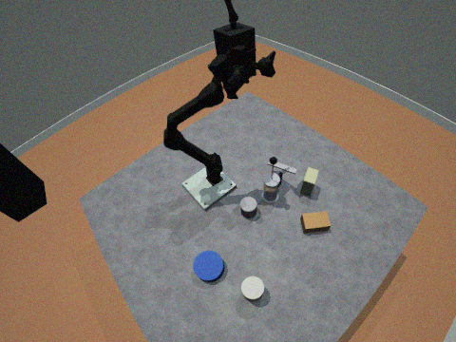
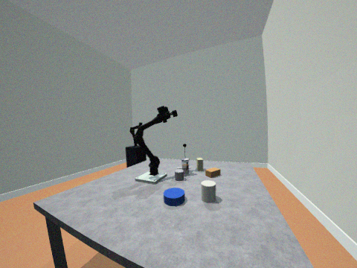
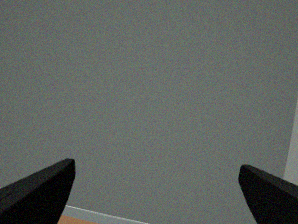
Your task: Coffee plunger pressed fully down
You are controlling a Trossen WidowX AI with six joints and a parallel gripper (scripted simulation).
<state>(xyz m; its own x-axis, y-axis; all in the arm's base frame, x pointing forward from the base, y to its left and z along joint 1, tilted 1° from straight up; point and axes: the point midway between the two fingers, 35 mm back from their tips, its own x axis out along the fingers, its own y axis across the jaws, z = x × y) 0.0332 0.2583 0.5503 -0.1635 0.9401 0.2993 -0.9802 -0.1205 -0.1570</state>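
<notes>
Now: gripper tip 21 cm short of the coffee press, 13 cm to the left of it and 45 cm above it. Round my gripper tip: grey cylinder (21 cm ahead, 27 cm to the right, 54 cm below); then white cylinder (49 cm ahead, 48 cm to the right, 53 cm below).
</notes>
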